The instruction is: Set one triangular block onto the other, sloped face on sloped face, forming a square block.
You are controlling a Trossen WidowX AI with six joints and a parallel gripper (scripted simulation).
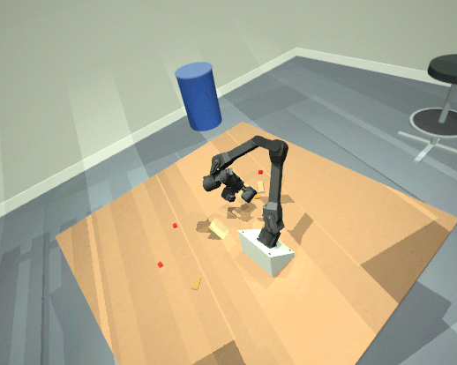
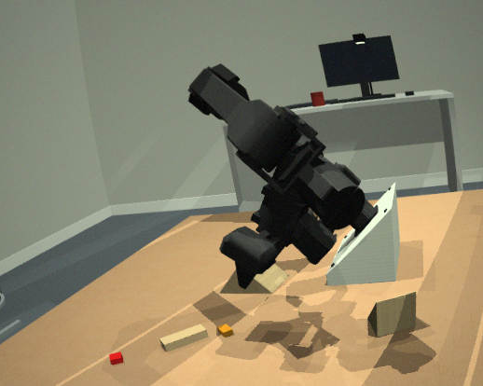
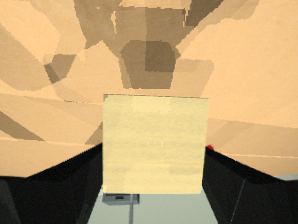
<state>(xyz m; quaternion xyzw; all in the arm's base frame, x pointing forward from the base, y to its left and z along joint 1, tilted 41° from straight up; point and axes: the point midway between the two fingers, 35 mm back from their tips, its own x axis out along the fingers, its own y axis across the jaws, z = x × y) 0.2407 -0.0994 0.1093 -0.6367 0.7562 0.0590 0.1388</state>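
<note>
My gripper tip is now 6 cm to the left of the orange cube and 9 cm above it. Also, from my gripper tip: red cube (11 cm ahead, 22 cm to the right, 9 cm below); then pale bar (3 cm ahead, 12 cm to the right, 9 cm below).
</note>
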